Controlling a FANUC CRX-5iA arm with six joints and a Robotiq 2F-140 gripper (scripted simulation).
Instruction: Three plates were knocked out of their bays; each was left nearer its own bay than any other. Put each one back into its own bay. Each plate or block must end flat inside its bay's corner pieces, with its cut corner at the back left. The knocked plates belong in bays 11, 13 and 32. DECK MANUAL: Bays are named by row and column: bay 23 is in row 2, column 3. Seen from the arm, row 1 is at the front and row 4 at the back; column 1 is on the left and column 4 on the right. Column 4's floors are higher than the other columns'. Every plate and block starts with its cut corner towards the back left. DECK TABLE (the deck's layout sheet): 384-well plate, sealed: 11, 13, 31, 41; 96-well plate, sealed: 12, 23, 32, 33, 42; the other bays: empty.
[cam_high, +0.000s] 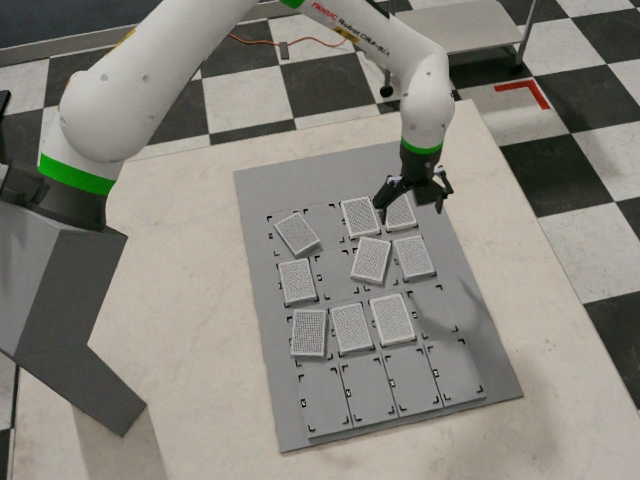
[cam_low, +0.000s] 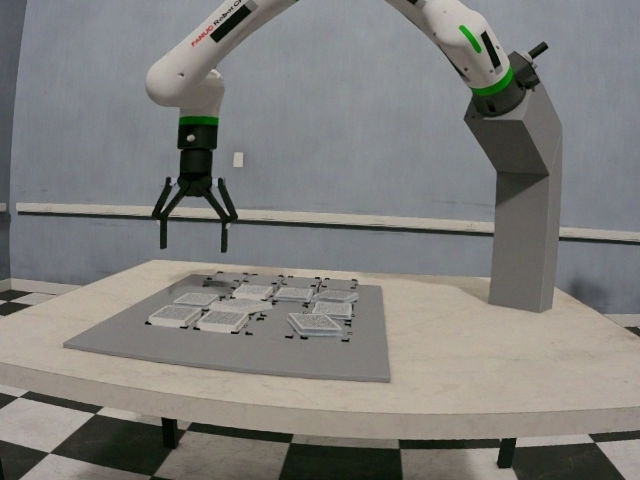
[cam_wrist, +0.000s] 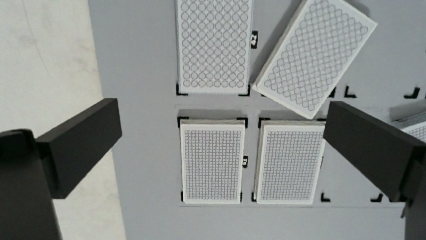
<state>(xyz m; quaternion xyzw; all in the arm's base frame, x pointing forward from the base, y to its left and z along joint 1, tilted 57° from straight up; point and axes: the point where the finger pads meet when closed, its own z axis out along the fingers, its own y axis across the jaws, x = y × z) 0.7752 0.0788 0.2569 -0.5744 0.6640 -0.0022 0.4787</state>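
My gripper is now 30 cm past the plate, 5 cm to the right of it and 13 cm above it. Also, from my hand: bay label 21: 27 cm behind, 7 cm to the left, 14 cm below; then bay label 11: 37 cm behind, 6 cm to the left, 14 cm below.
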